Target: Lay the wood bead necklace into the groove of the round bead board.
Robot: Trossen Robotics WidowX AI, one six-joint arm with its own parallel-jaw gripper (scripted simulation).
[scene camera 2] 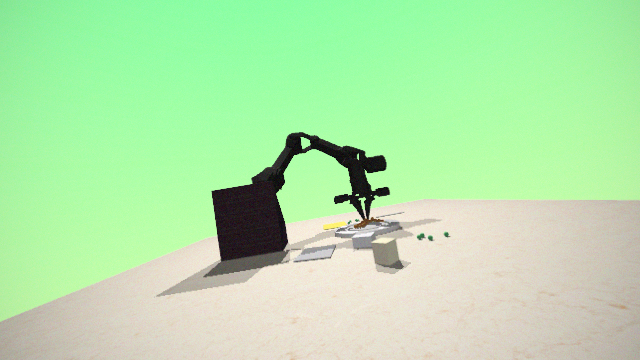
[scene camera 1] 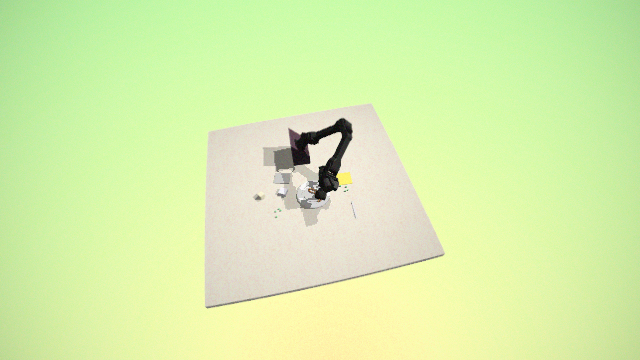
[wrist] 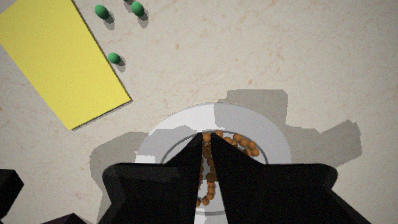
Labels:
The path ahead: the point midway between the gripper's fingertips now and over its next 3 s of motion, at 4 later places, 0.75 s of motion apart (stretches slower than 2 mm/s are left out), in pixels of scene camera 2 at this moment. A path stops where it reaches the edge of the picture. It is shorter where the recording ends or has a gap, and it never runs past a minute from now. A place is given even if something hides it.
My gripper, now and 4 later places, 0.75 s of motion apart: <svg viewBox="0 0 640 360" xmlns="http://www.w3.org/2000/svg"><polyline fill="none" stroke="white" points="366,220 365,220 360,215 360,221 359,225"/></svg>

